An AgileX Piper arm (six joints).
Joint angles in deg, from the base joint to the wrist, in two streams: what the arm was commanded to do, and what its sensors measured. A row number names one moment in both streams.
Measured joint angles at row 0: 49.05, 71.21, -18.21, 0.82, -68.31, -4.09
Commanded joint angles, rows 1 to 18: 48.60, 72.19, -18.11, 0.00, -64.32, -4.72; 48.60, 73.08, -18.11, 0.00, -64.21, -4.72; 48.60, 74.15, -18.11, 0.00, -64.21, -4.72; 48.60, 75.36, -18.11, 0.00, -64.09, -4.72; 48.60, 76.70, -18.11, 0.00, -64.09, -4.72; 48.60, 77.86, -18.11, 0.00, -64.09, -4.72; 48.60, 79.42, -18.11, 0.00, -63.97, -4.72; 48.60, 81.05, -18.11, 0.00, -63.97, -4.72; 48.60, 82.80, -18.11, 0.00, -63.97, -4.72; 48.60, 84.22, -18.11, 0.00, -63.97, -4.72; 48.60, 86.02, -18.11, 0.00, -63.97, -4.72; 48.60, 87.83, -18.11, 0.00, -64.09, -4.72; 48.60, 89.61, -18.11, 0.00, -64.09, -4.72; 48.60, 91.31, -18.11, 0.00, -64.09, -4.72; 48.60, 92.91, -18.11, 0.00, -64.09, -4.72; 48.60, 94.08, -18.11, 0.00, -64.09, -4.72; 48.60, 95.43, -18.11, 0.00, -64.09, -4.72; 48.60, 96.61, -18.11, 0.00, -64.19, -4.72
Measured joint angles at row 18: 49.05, 92.28, -18.21, 0.71, -63.89, -4.32
